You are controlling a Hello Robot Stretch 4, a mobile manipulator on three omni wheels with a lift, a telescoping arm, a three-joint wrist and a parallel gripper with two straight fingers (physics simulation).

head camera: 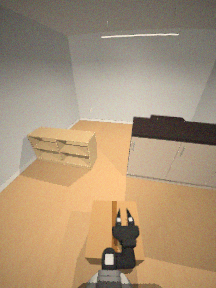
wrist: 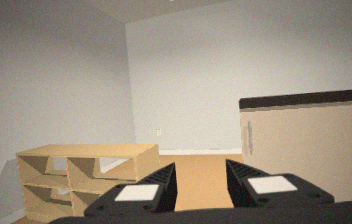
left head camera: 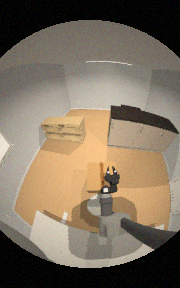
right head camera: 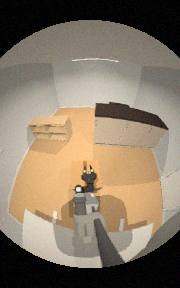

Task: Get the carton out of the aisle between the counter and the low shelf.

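Seen in the pictures: gripper, fingertip midpoint: (head camera: 122, 208) (wrist: 201, 175) (left head camera: 109, 165) (right head camera: 86, 164); robot's base, origin of the base link: (left head camera: 98, 204) (right head camera: 86, 202).
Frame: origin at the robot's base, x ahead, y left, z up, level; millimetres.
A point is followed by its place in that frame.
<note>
The carton (head camera: 101, 230) @(x 419, y 72, z 379 mm) (left head camera: 94, 176) @(x 443, y 65, z 379 mm) (right head camera: 77, 173) @(x 470, y 74, z 379 mm), a tan box with a darker tape strip along its top, stands on the floor close in front of the robot, nearer than the shelf and counter. My gripper (head camera: 123, 211) @(x 400, y -80, z 845 mm) (left head camera: 111, 168) @(x 400, y -80, z 845 mm) (right head camera: 88, 167) @(x 400, y -80, z 845 mm) (wrist: 201, 175) @(x 400, y -80, z 845 mm) is open and empty. It points forward above the carton and hides part of its top in the head views. The carton does not show in the wrist view. The low shelf (head camera: 65, 134) @(x 1768, y 803, z 584 mm) (left head camera: 65, 121) @(x 1670, y 704, z 583 mm) (right head camera: 50, 121) @(x 1660, y 720, z 584 mm) (wrist: 95, 149) @(x 1757, y 760, z 583 mm) stands ahead left; the counter (head camera: 155, 156) @(x 1212, y -619, z 557 mm) (left head camera: 130, 132) @(x 1193, y -710, z 565 mm) (right head camera: 115, 131) @(x 1191, y -719, z 515 mm) (wrist: 300, 145) @(x 1229, y -539, z 649 mm) stands ahead right.
The counter has beige doors and a dark top. A floor gap runs between it and the low shelf to the back wall (head camera: 135, 80) @(x 3599, y -714, z 1318 mm) (wrist: 185, 75) @(x 3771, y 122, z 1315 mm). A side wall (head camera: 30, 85) @(x 2292, y 1507, z 1353 mm) (wrist: 60, 75) @(x 2427, y 1479, z 1322 mm) stands behind the shelf on the left.
</note>
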